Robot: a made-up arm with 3 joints.
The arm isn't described. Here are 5 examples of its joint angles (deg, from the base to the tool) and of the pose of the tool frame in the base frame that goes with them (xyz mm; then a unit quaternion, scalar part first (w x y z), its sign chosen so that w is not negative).
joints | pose
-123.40 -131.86 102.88 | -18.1 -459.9 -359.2 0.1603 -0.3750 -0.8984 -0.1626
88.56 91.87 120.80 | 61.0 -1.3 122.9 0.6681 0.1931 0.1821 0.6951
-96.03 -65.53 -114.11 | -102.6 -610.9 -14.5 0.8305 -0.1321 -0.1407 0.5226
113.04 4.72 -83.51 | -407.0 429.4 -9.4 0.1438 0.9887 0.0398 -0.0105
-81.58 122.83 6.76 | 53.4 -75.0 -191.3 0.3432 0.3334 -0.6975 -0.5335
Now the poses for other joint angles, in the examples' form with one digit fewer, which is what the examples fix.
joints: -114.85 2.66 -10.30
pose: -397 -196 -306 0.612 0.791 -0.011 -0.021
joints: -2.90 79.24 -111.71
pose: -285 -25 92 0.448 -0.626 -0.344 -0.537
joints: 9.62 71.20 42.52
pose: -115 -243 93 0.780 0.230 -0.523 0.256
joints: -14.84 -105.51 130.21
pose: -152 -188 655 0.182 0.577 0.426 -0.673
